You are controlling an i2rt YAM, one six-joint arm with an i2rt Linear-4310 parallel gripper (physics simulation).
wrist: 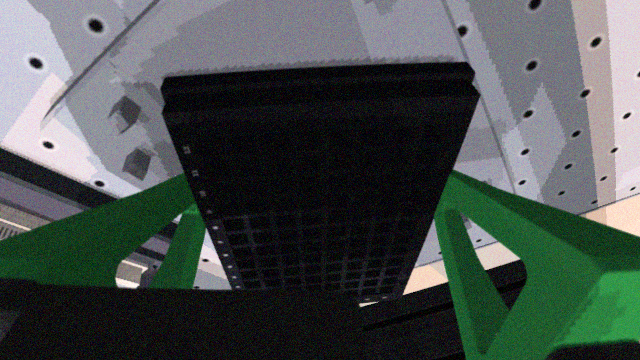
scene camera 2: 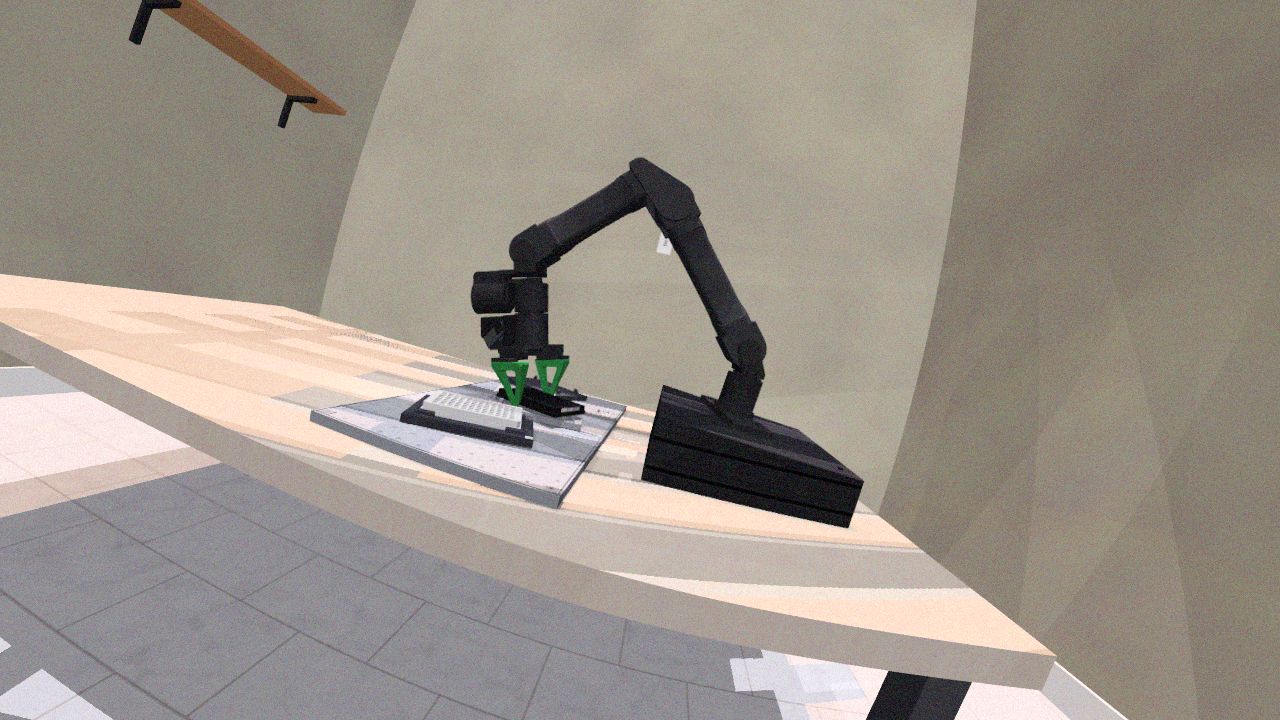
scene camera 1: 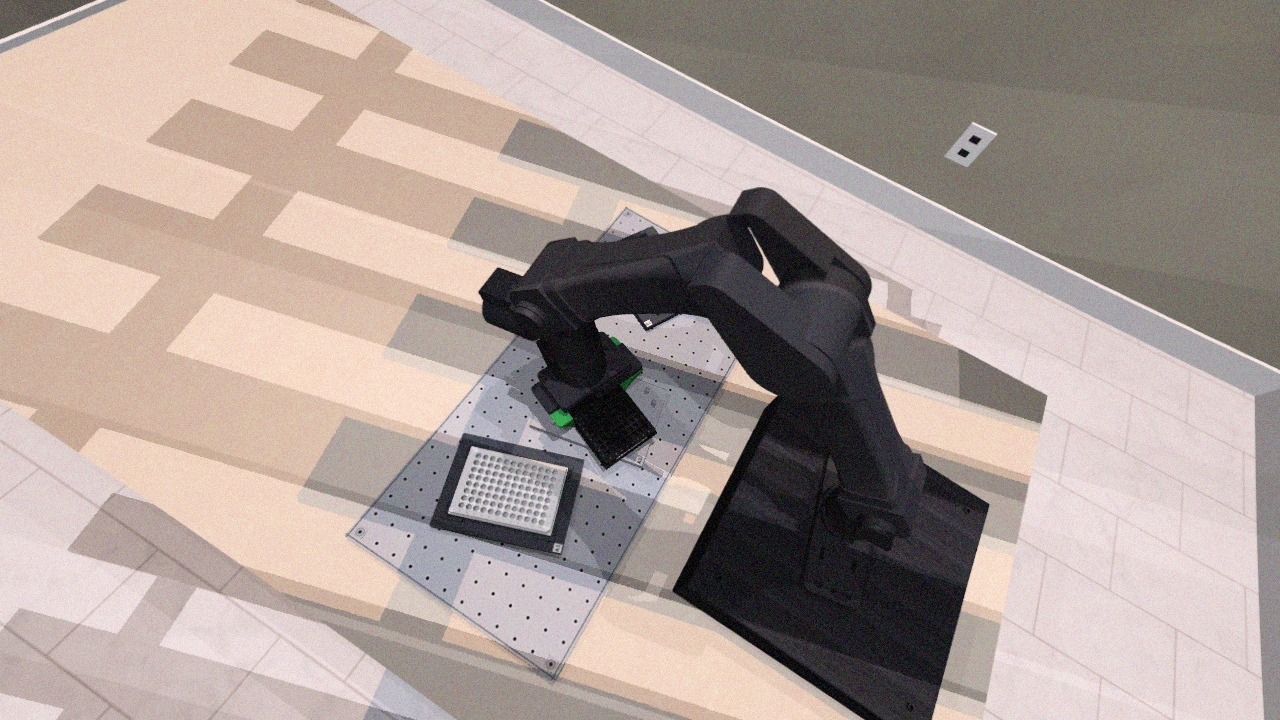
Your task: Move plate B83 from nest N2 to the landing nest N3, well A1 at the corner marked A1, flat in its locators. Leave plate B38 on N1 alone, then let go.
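Black plate B83 (scene camera 1: 615,428) (scene camera 2: 559,404) (wrist: 320,155) is between the green fingers of my gripper (scene camera 1: 597,401) (scene camera 2: 532,398) (wrist: 320,180), which is shut on its two long sides. The plate looks roughly level, low over the light grey landing nest N3 (wrist: 280,30). Two small locator blocks (wrist: 131,137) show left of the plate in the wrist view. Its underside and any contact with the nest are hidden. White plate B38 (scene camera 1: 508,488) (scene camera 2: 469,409) sits in dark nest N1 (scene camera 1: 528,540) (scene camera 2: 465,428). Dark nest N2 (scene camera 1: 657,319) is partly hidden behind the arm.
The nests stand on a perforated grey board (scene camera 1: 501,582) (scene camera 2: 501,470) on the wooden table. N1 with its white plate is close to the left finger's side. The arm's black base block (scene camera 1: 751,555) (scene camera 2: 742,465) stands beyond the board's right edge.
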